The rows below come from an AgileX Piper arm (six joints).
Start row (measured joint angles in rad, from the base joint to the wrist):
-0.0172 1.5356 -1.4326 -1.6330 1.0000 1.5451
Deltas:
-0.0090 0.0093 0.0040 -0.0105 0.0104 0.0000
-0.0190 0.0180 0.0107 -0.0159 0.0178 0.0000
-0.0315 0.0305 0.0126 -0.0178 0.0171 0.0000
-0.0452 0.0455 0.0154 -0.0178 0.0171 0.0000
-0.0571 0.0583 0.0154 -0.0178 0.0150 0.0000
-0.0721 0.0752 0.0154 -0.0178 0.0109 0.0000
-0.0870 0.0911 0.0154 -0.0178 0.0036 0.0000
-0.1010 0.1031 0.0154 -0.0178 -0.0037 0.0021
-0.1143 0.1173 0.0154 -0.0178 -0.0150 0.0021
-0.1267 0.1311 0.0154 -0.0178 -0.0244 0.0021
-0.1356 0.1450 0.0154 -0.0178 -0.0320 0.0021
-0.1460 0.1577 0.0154 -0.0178 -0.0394 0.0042
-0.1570 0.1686 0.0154 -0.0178 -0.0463 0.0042
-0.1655 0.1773 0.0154 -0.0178 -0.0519 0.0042
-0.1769 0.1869 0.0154 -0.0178 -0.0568 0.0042
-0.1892 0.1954 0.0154 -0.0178 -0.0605 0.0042
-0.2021 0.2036 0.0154 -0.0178 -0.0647 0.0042
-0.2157 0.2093 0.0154 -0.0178 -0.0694 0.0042
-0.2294 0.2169 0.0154 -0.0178 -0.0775 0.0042
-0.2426 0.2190 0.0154 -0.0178 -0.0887 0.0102
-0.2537 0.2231 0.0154 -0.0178 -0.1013 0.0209
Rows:
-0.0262 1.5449 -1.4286 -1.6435 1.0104 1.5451
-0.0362 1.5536 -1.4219 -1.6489 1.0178 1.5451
-0.0487 1.5661 -1.4200 -1.6508 1.0171 1.5451
-0.0624 1.5811 -1.4172 -1.6508 1.0171 1.5451
-0.0743 1.5939 -1.4172 -1.6508 1.0150 1.5451
-0.0893 1.6108 -1.4172 -1.6508 1.0109 1.5451
-0.1042 1.6267 -1.4172 -1.6508 1.0036 1.5451
-0.1182 1.6387 -1.4172 -1.6508 0.9963 1.5472
-0.1315 1.6529 -1.4172 -1.6508 0.9850 1.5472
-0.1439 1.6667 -1.4172 -1.6508 0.9756 1.5472
-0.1528 1.6806 -1.4172 -1.6508 0.9680 1.5472
-0.1632 1.6933 -1.4172 -1.6508 0.9606 1.5493
-0.1742 1.7042 -1.4172 -1.6508 0.9537 1.5493
-0.1827 1.7129 -1.4172 -1.6508 0.9481 1.5493
-0.1941 1.7225 -1.4172 -1.6508 0.9432 1.5493
-0.2064 1.7310 -1.4172 -1.6508 0.9395 1.5493
-0.2193 1.7392 -1.4172 -1.6508 0.9353 1.5493
-0.2329 1.7449 -1.4172 -1.6508 0.9306 1.5493
-0.2466 1.7525 -1.4172 -1.6508 0.9225 1.5493
-0.2598 1.7546 -1.4172 -1.6508 0.9113 1.5553
-0.2709 1.7587 -1.4172 -1.6508 0.8987 1.5660

